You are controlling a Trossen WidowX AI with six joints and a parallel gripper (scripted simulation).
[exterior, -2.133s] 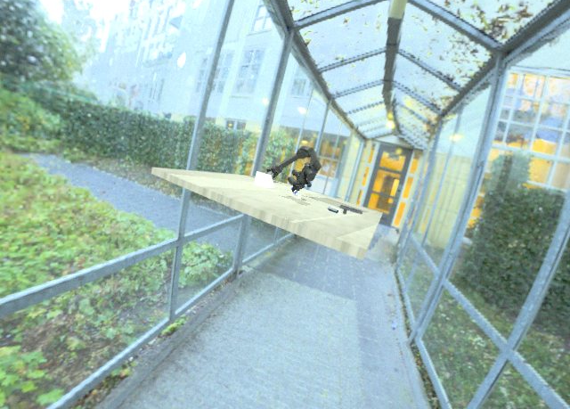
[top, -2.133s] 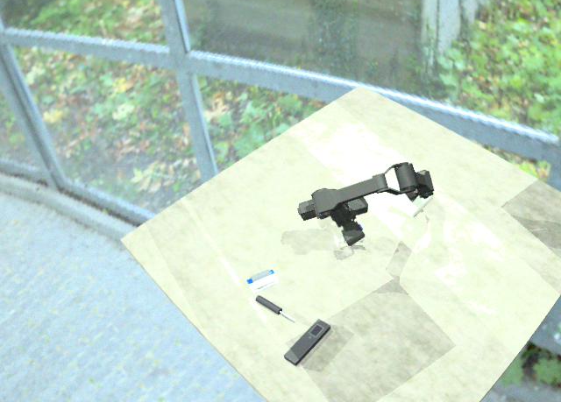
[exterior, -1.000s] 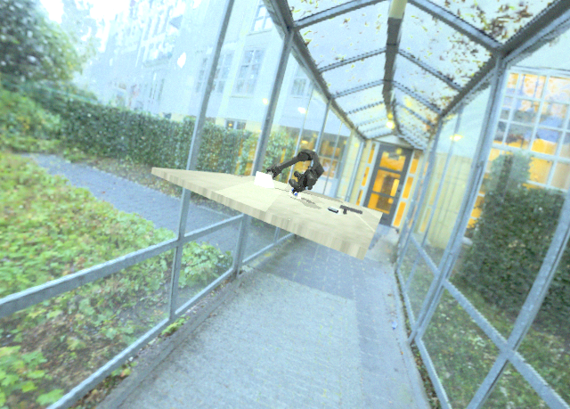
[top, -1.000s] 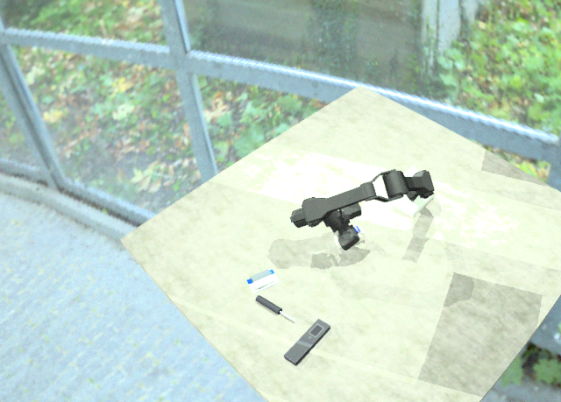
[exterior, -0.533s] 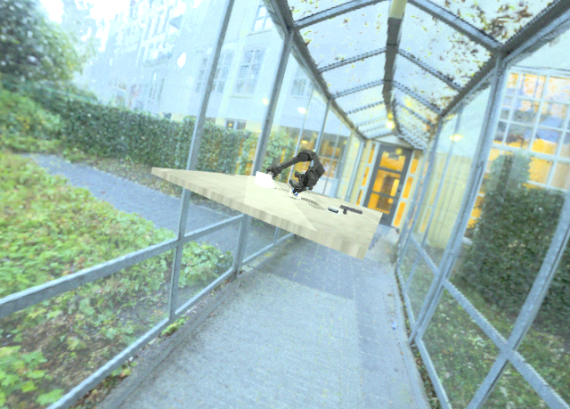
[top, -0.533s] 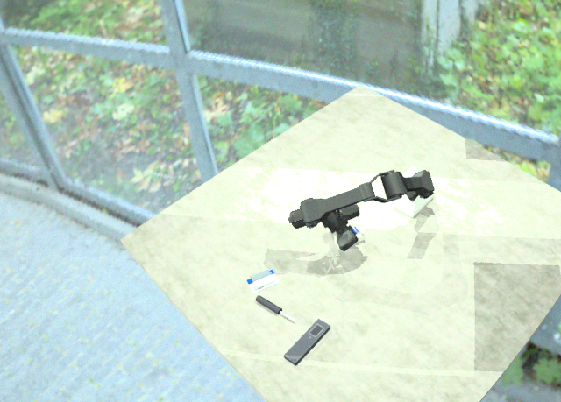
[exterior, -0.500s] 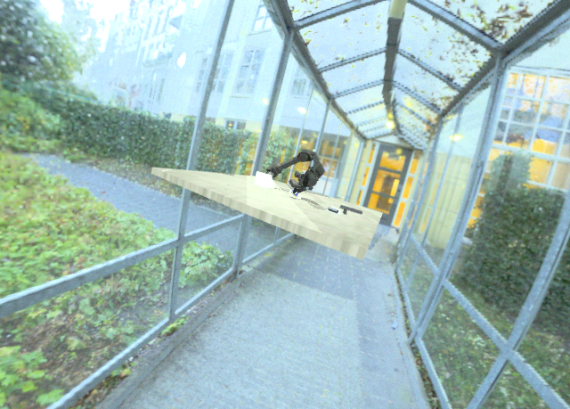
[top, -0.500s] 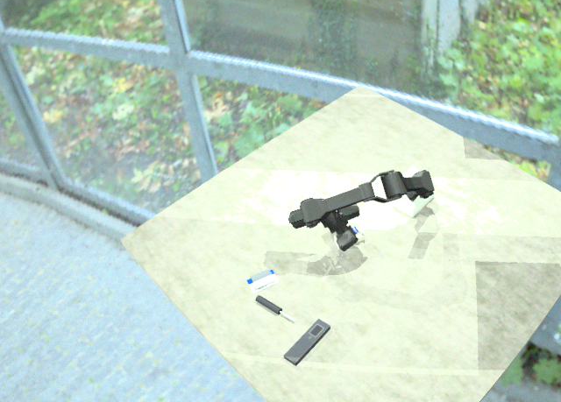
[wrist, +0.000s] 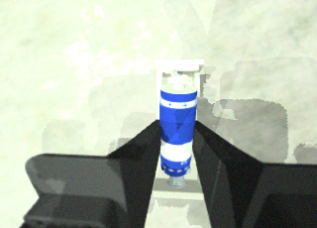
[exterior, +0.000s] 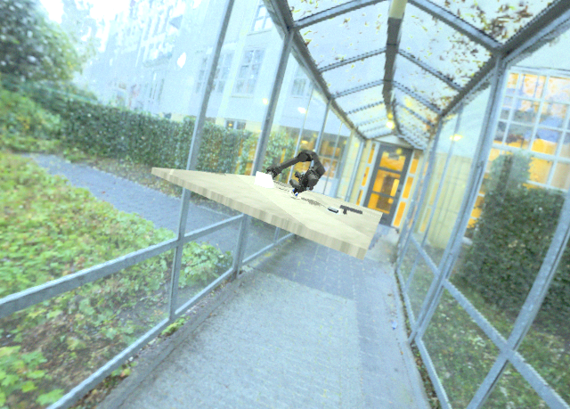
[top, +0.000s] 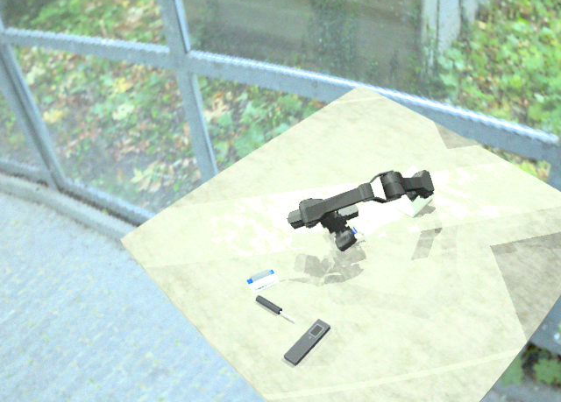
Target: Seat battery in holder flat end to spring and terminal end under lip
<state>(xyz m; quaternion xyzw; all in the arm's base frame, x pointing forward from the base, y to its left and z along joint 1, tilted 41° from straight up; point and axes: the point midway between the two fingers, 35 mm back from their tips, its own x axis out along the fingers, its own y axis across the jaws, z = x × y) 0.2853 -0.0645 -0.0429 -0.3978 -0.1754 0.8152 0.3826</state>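
The battery lies 10 mm above my gripper tip. The rest, counted from my gripper tip: dark remote 390 mm ahead, 150 mm to the left, 10 mm below; then black-handled screwdriver 360 mm ahead, 10 mm to the left, 10 mm below; then blister card 300 mm ahead, 110 mm to the right, 10 mm below.
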